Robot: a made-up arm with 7 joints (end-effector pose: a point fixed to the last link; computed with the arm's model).
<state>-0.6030 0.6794 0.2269 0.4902 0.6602 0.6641 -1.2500</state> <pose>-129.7 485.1 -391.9 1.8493 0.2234 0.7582</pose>
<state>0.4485 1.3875 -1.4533 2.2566 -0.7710 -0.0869 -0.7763</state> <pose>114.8 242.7 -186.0 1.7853 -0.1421 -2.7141</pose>
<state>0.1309 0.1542 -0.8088 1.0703 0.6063 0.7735 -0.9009</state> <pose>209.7 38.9 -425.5 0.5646 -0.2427 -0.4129</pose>
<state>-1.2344 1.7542 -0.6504 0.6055 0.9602 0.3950 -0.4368</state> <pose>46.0 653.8 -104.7 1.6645 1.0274 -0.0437</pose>
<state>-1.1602 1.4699 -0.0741 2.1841 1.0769 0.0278 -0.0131</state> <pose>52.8 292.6 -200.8 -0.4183 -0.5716 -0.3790</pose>
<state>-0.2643 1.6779 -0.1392 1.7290 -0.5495 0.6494 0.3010</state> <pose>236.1 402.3 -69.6 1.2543 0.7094 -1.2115</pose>
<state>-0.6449 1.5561 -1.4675 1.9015 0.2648 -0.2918 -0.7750</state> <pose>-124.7 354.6 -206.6 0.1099 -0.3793 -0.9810</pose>
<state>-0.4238 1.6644 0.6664 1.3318 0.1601 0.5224 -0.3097</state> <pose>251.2 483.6 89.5 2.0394 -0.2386 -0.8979</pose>
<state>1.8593 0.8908 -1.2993 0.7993 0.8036 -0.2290 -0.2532</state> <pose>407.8 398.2 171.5 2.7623 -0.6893 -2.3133</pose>
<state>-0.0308 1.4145 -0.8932 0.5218 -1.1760 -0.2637 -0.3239</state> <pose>73.1 636.3 -180.9 -0.1099 0.6658 -2.4254</pose>
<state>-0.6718 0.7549 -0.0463 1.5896 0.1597 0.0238 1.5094</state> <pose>53.7 330.8 -336.2 -0.9497 -0.6945 -0.8185</pose>
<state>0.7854 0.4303 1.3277 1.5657 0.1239 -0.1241 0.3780</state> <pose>170.3 482.1 -84.6 -2.5940 -0.5277 -2.5400</pose>
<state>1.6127 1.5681 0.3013 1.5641 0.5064 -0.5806 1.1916</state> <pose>-83.8 441.7 237.0 2.3512 0.7056 -1.8379</pose>
